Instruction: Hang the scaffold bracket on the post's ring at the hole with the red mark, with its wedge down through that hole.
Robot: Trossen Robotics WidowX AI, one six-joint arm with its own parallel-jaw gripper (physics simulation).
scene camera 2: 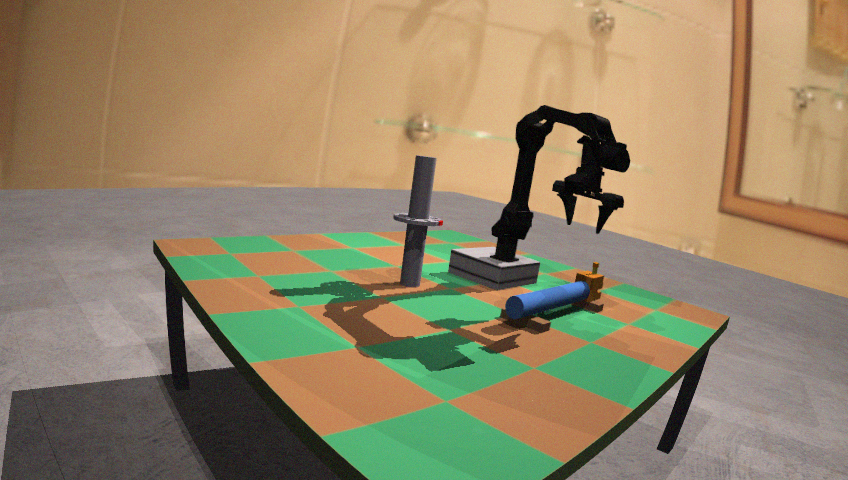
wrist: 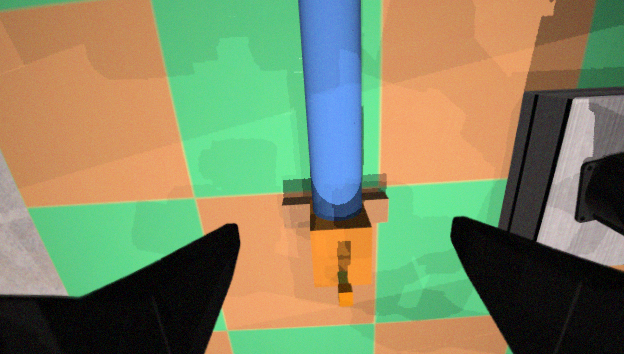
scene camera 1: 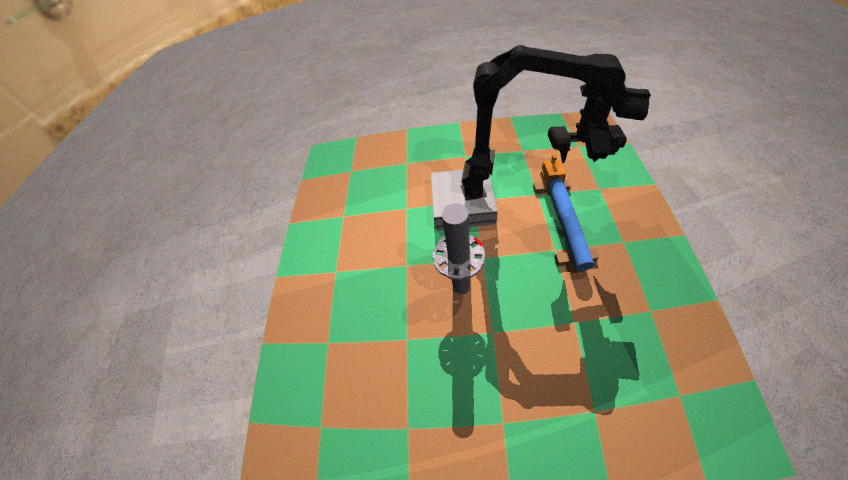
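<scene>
The scaffold bracket lies level, a blue tube with an orange head at its end farther from scene camera 1. A thin orange wedge sticks up from the head. My gripper is open and empty, pointing down high above the head, which shows between the fingers in the wrist view. The grey post stands upright with a holed ring around it. The red mark is on the ring's rim.
Two low brown supports carry the tube, one near its free end and one by the head. The arm's grey base block stands between post and bracket, behind the post in scene camera 1.
</scene>
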